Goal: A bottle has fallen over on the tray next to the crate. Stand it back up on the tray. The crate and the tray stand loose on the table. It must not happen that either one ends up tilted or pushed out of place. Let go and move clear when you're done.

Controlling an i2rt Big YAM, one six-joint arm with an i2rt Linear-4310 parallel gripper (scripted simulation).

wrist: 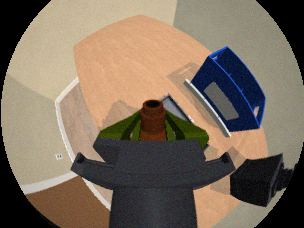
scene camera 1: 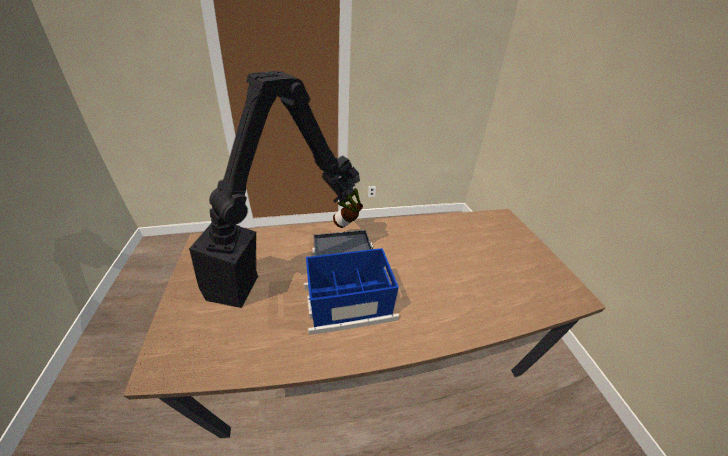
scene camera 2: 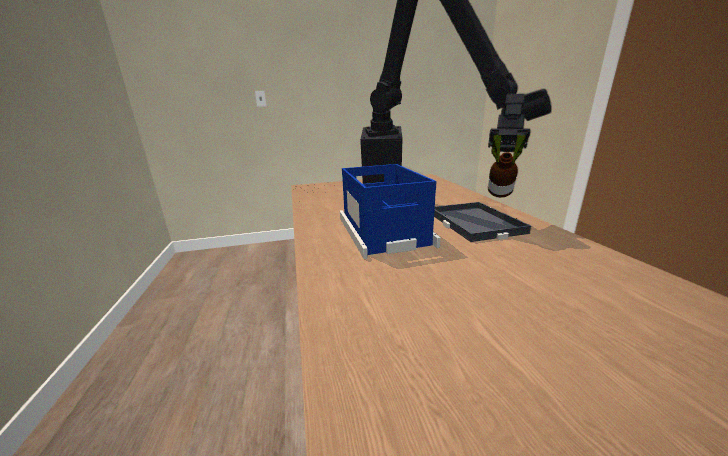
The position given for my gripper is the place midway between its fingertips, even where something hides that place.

Note:
In view: my gripper (scene camera 2: pixel 505 164), a brown bottle (scene camera 2: pixel 502 178), a blue crate (scene camera 2: pixel 402 207) and a tray (scene camera 2: pixel 475 221).
The brown bottle is seen too in the wrist view (wrist: pixel 152 114). The blue crate is seen too in the wrist view (wrist: pixel 235 107) and in scene camera 1 (scene camera 1: pixel 349 269). The tray is seen too in scene camera 1 (scene camera 1: pixel 330 243).

